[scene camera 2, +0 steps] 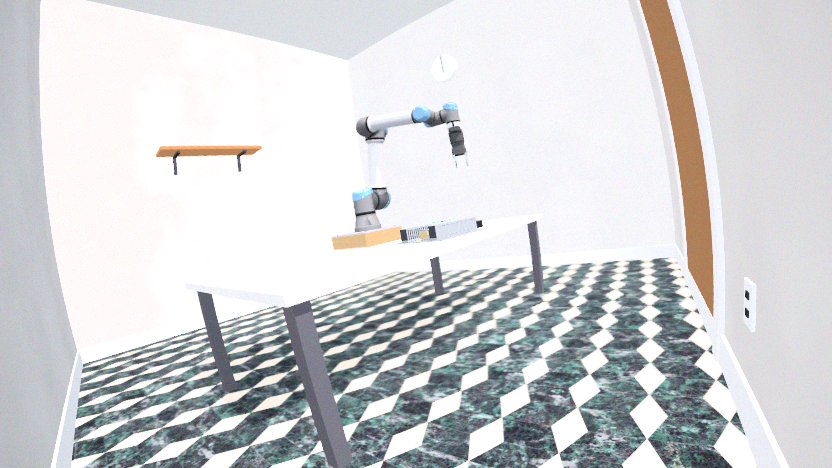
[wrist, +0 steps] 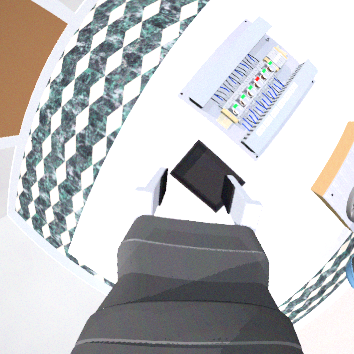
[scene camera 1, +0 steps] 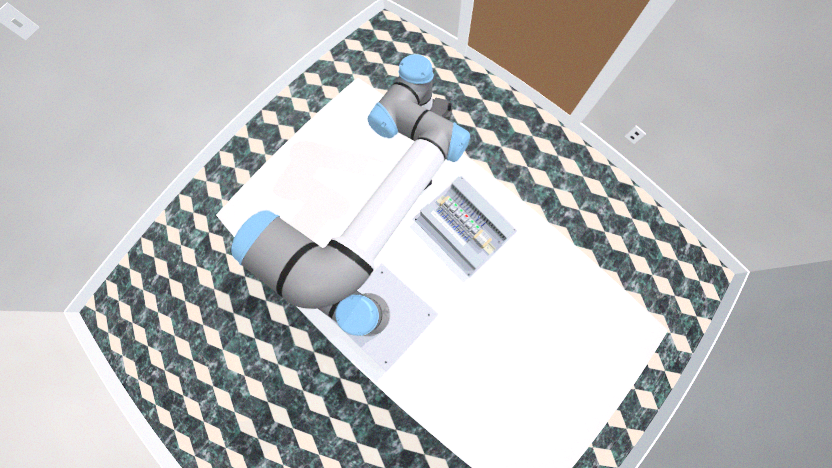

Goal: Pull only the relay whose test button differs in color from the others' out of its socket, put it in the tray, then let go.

Observation:
In view: my gripper (wrist: 194,182) and a panel (scene camera 1: 420,221).

